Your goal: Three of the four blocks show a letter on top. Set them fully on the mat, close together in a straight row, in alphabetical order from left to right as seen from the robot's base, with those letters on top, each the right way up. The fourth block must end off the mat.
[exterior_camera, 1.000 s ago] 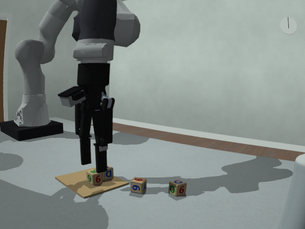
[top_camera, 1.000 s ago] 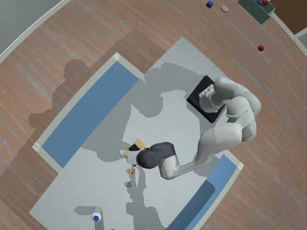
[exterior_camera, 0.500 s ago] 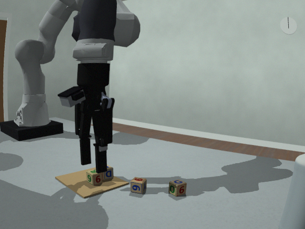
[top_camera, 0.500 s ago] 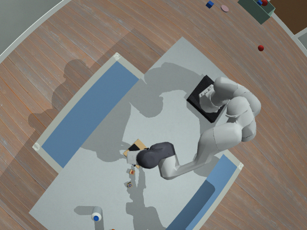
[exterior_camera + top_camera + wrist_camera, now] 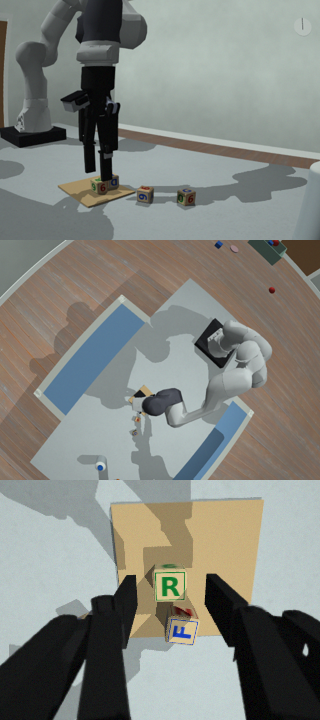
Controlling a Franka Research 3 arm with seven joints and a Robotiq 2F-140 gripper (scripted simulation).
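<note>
Right now my hand is 20 mm past the tan mat and 70 mm above it. Round my hand: block 10 mm behind, 50 mm to the left, 60 mm below.
</note>
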